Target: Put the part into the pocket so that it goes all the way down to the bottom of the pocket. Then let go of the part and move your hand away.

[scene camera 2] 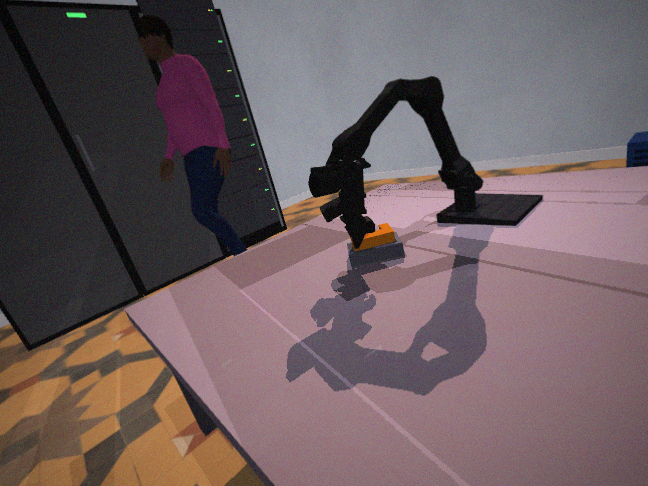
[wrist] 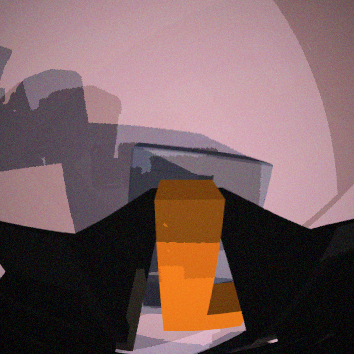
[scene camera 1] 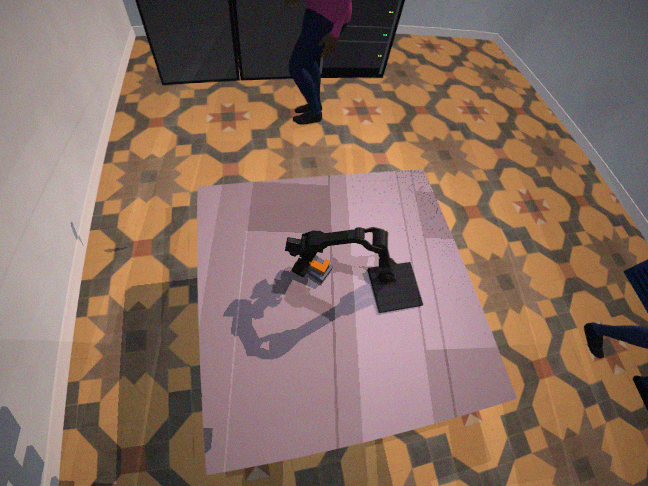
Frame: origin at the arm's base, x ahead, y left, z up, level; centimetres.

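Where they show: gripper, fingertip midpoint: [scene camera 2: 355, 245] [wrist: 186, 195] [scene camera 1: 305, 260]; arm's base at its link origin: [scene camera 2: 465, 208] [scene camera 1: 385, 276].
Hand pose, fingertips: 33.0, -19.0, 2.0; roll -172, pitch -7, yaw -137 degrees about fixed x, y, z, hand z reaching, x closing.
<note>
Things, the pixels of their centre, and the offset from my fingertips, as dx, dy, dz. Level surfaces: height alone.
- orange L-shaped piece at the middle of its body: [wrist: 208, 269] [scene camera 2: 371, 236] [scene camera 1: 316, 262] -4.3, +2.6, +0.7
- grey block at the middle of its body: [wrist: 188, 243] [scene camera 2: 374, 248] [scene camera 1: 314, 266] -3.8, +3.1, -2.5
- pink table at its surface level: dz -4.4
The part, an orange L-shaped piece [scene camera 1: 319, 265] [scene camera 2: 377, 239] [wrist: 186, 295], is between the fingers of my gripper [scene camera 2: 361, 241] [wrist: 186, 195], which is shut on it. The pocket is in a grey block [scene camera 1: 322, 276] [scene camera 2: 377, 255] [wrist: 235, 176] on the table. The part is over the block, and much of it stands above the block's top in the second scene view. In the wrist view the part and the black fingers cover most of the block, with a dark area beyond the part's far end. The pocket's bottom is hidden, and I cannot tell how deep the part sits.
The arm's black base plate [scene camera 1: 398, 295] [scene camera 2: 494, 209] is on the pink table [scene camera 1: 387, 381] [scene camera 2: 523, 397], to the right of the block. A person in a pink top [scene camera 1: 308, 57] [scene camera 2: 191, 104] stands beyond the table near dark cabinets [scene camera 1: 193, 41] [scene camera 2: 88, 104]. Another person's legs [scene camera 1: 620, 333] show at the right edge.
</note>
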